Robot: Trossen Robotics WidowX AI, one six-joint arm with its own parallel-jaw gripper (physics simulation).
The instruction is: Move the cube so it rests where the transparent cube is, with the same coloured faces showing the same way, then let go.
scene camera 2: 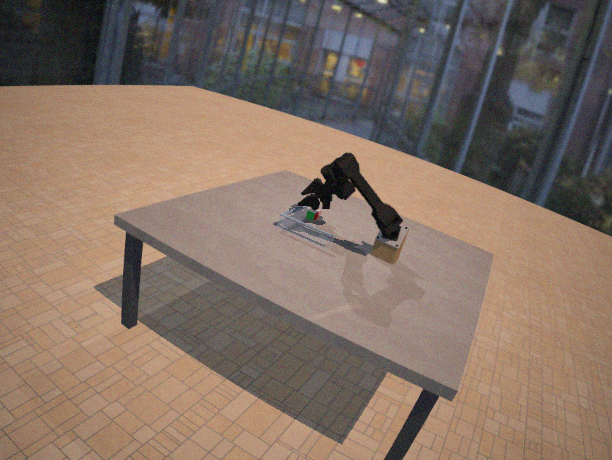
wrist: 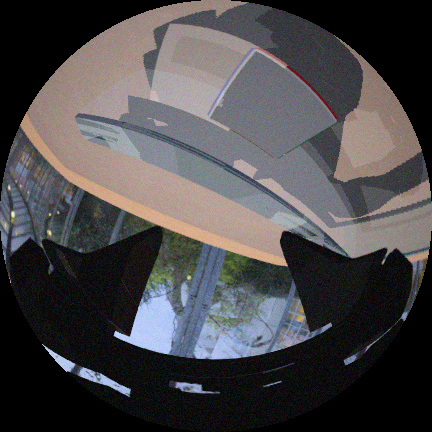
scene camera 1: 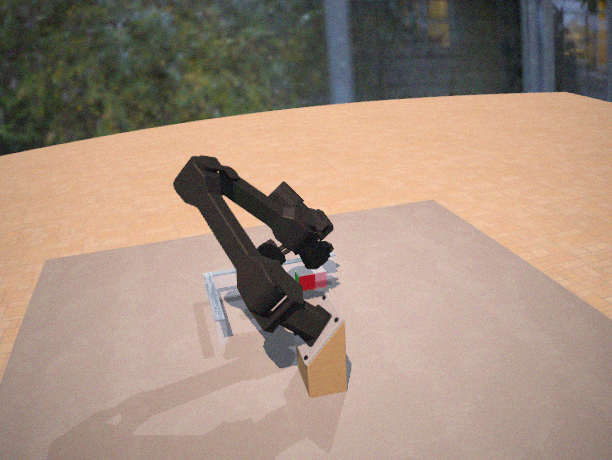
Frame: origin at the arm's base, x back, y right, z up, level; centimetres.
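Seen in the pictures: gripper, fingertip midpoint: [scene camera 2: 299,199] [wrist: 223,235] [scene camera 1: 286,250]; arm's base at its link origin: [scene camera 2: 391,232] [scene camera 1: 315,325].
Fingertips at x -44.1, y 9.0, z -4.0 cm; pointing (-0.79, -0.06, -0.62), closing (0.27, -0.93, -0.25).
Offsets run from my fingertips to a thing's top centre. Level surfaces: height alone.
The cube @(dy +1.8, dx +7.0, dz -3.3 cm) [scene camera 1: 306,282] [scene camera 2: 310,215] [wrist: 275,100] sits on the table, with a red face and a green face in the scene views. In the wrist view its top looks grey, with red, green and blue edges. The transparent cube @(dy +4.6, dx +7.2, dz -3.3 cm) [scene camera 1: 321,279] [wrist: 185,75] is directly beside it and seems to overlap it slightly; its visible side is pale red in scene camera 1. My gripper [scene camera 1: 294,252] [scene camera 2: 318,203] [wrist: 223,235] is open and empty, above and near the cubes. The cube is not between the fingers. The cubes' undersides are hidden.
A clear, glassy rail frame @(dy -6.4, dx +14.2, dz -1.3 cm) [scene camera 1: 214,300] [scene camera 2: 307,227] [wrist: 115,138] stands close beside the cubes. The arm's wooden wedge base [scene camera 1: 327,370] [scene camera 2: 386,251] is on the table @(dz -7.3 cm) [scene camera 1: 450,350] [scene camera 2: 225,240]. Shadows of the arm fall around the cubes.
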